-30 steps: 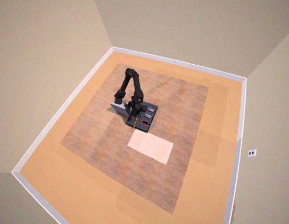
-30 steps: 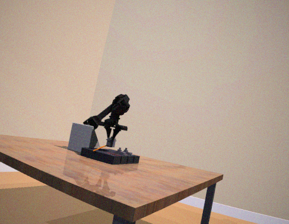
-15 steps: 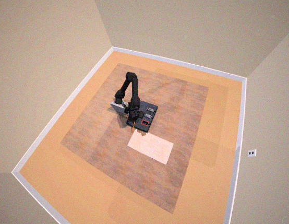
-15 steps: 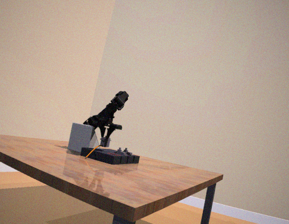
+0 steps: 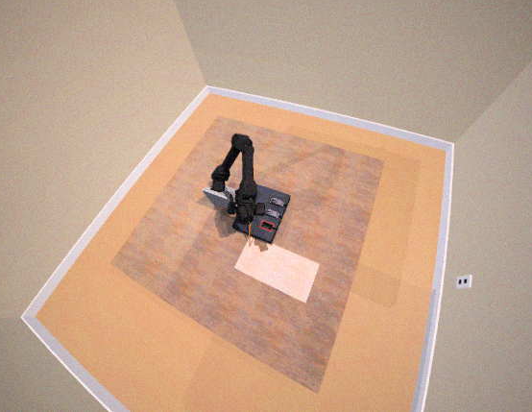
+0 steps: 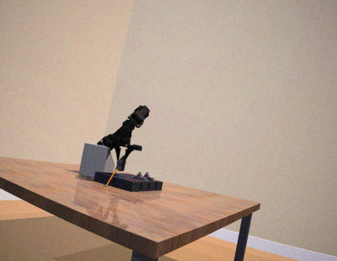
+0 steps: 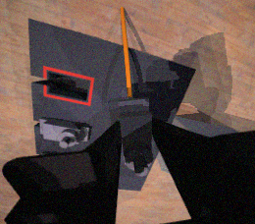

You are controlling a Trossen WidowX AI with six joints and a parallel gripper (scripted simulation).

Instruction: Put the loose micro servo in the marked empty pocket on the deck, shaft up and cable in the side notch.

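The dark deck lies 100 mm below my gripper tip, 70 mm to the left of it and 10 mm behind it.
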